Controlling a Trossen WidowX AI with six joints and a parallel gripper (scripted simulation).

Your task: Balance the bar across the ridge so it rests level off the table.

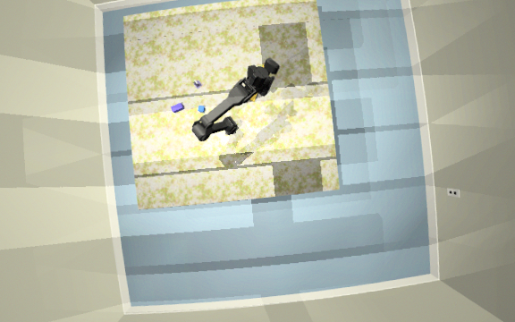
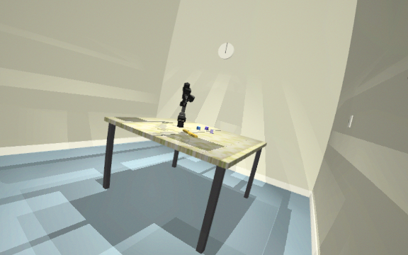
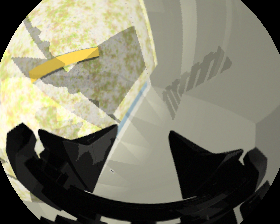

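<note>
Now: gripper tip 6 cm short of the yellow bar, 8 cm to the right of it and 27 cm above it. Also, from my gripper tip: purple block (4 cm behind, 60 cm to the left, 27 cm below); small blue cube (6 cm behind, 45 cm to the left, 27 cm below).
</note>
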